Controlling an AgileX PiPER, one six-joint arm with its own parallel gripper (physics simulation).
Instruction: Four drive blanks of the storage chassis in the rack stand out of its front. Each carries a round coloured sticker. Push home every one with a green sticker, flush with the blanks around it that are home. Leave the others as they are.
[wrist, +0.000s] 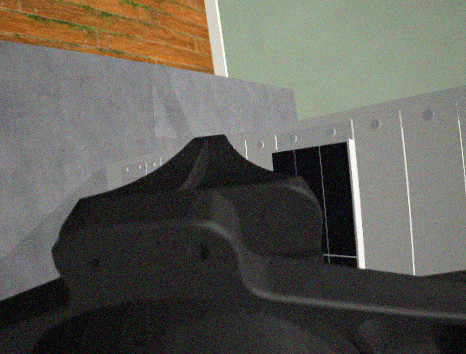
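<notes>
My gripper (212, 157) is at the centre of the wrist view, its dark fingers together in one peak, shut with nothing seen between them. Beyond it, the grey front of the storage chassis (382, 190) runs from the middle left to the right edge, split into upright panels by thin bright lines. A black rectangular area (337, 200) with thin lines and a bright white right edge shows just right of the fingers. The fingers hide its lower left part and much of the chassis front. No coloured sticker shows, and I cannot tell which blanks stand out.
A row of round marks runs along the chassis's upper strip. A grey wall-like surface (75, 100) lies behind at the left, with an orange-brown brick-patterned surface (110, 30) above it. A white upright strip (216, 37) borders a pale green surface (340, 50) at the upper right.
</notes>
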